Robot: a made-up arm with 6 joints.
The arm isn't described. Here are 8 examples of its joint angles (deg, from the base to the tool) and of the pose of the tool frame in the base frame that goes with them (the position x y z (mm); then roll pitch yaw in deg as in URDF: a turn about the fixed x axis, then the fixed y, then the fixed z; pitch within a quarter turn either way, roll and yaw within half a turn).
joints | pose
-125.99 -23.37 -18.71 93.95 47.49 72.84 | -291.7 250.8 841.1 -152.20 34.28 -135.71
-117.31 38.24 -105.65 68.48 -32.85 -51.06 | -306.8 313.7 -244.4 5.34 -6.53 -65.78
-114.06 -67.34 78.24 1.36 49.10 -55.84 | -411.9 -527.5 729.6 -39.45 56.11 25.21
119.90 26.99 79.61 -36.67 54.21 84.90 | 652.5 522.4 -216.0 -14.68 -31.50 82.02
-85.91 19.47 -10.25 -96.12 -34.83 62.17 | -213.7 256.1 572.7 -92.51 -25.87 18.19
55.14 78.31 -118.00 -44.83 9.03 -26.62 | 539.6 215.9 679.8 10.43 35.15 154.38
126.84 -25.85 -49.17 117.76 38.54 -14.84 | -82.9 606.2 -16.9 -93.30 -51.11 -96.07
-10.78 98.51 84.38 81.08 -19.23 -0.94 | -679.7 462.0 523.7 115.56 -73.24 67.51
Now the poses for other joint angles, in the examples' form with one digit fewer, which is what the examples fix.
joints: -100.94 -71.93 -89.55 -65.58 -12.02 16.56
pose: -271 -199 440 -4.3 -17.7 4.2
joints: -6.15 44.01 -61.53 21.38 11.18 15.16
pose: -67 98 376 -4.1 11.5 37.5
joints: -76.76 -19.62 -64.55 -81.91 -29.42 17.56
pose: -222 92 768 -67.3 -0.1 -11.0
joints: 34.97 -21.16 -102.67 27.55 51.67 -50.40
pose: 201 377 752 -95.0 -4.1 -66.9
